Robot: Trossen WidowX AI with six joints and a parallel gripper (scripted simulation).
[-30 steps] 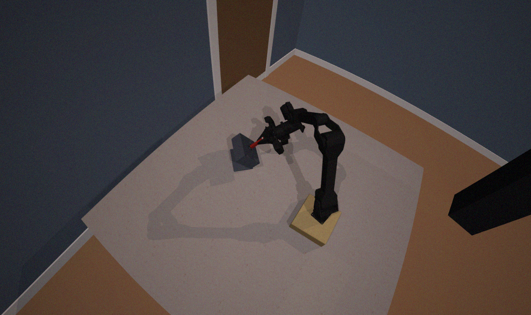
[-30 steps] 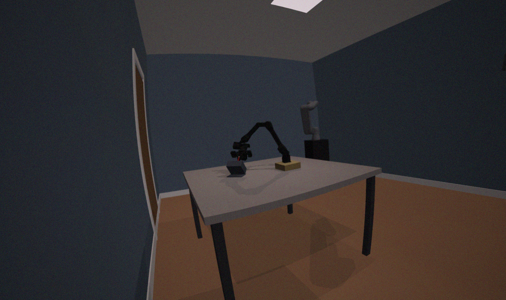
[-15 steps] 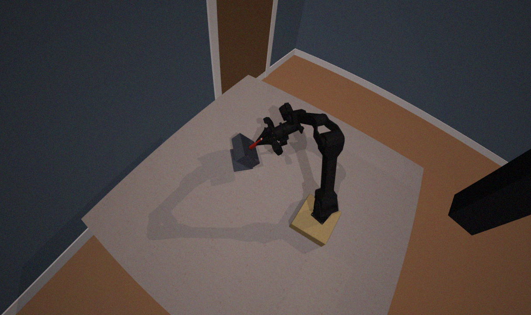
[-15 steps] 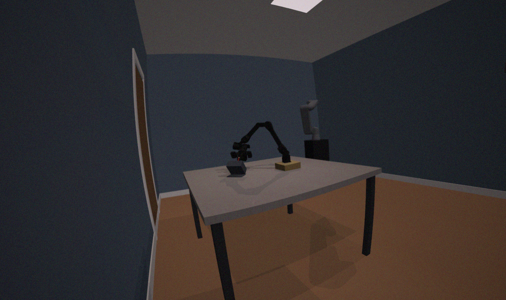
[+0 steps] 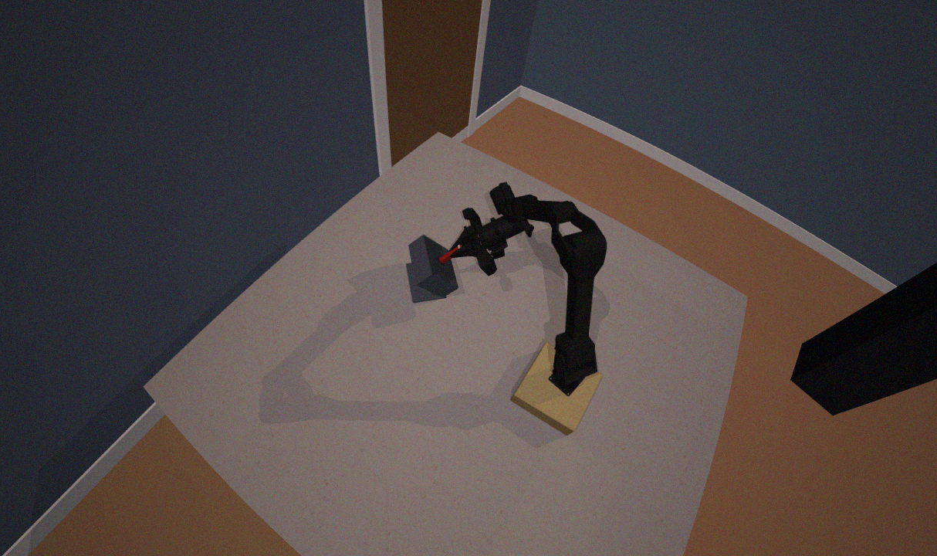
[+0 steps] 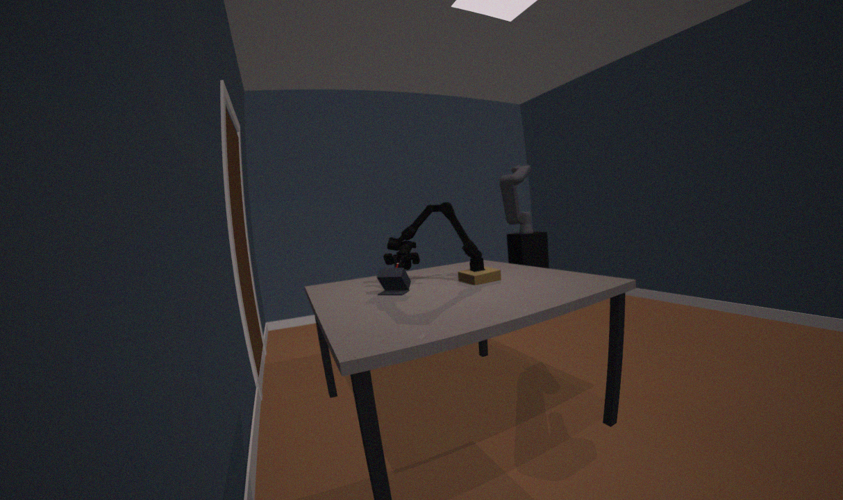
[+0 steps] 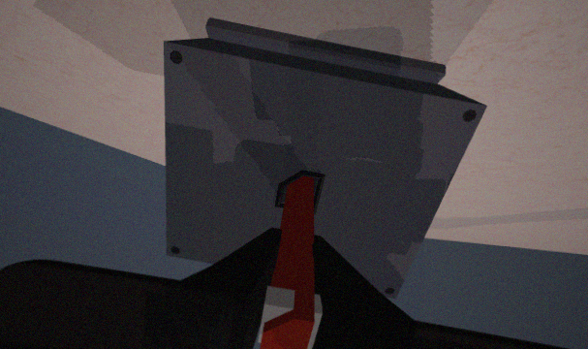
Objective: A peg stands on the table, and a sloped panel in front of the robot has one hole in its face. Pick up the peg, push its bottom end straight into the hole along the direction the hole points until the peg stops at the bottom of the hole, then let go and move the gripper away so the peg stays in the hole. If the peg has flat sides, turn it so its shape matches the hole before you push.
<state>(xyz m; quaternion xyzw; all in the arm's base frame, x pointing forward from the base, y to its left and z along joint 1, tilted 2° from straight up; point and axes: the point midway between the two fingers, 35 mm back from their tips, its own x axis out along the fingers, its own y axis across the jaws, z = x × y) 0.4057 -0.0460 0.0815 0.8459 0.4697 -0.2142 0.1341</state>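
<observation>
Now: the dark grey sloped panel 4 cm to the left of my gripper tip, 4 cm below it and 2 cm ahead of it. Round my gripper tip: red peg: 1 cm to the right, 1 cm behind, 1 cm above.
</observation>
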